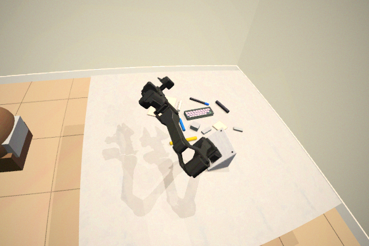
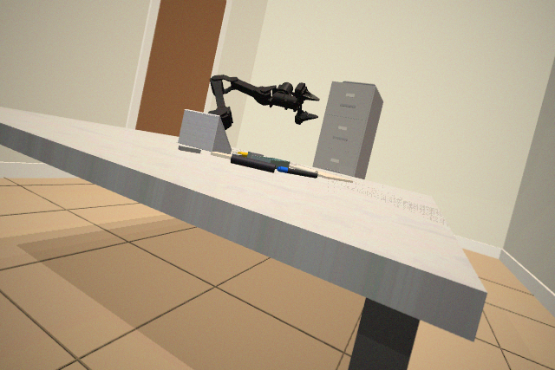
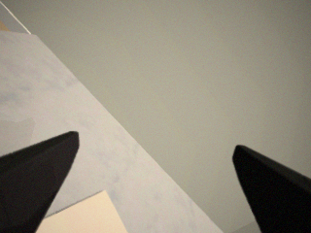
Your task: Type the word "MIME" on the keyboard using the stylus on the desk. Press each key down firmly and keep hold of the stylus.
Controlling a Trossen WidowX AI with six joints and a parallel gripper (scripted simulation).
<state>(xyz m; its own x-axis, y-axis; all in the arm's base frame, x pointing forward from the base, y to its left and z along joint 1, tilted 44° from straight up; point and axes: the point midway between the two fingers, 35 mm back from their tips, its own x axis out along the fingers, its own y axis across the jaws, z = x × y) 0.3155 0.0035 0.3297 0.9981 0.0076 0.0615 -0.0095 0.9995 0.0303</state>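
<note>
Right now the blue stylus is 26 cm below my gripper tip, 17 cm to the right of it and 6 cm behind it. Round my gripper tip: blue-capped pen (39 cm to the right, 26 cm below, 6 cm ahead); then yellow pencil (25 cm below, 21 cm behind, 14 cm to the right); then tan sheet (26 cm below, 11 cm to the right, 9 cm ahead).
</note>
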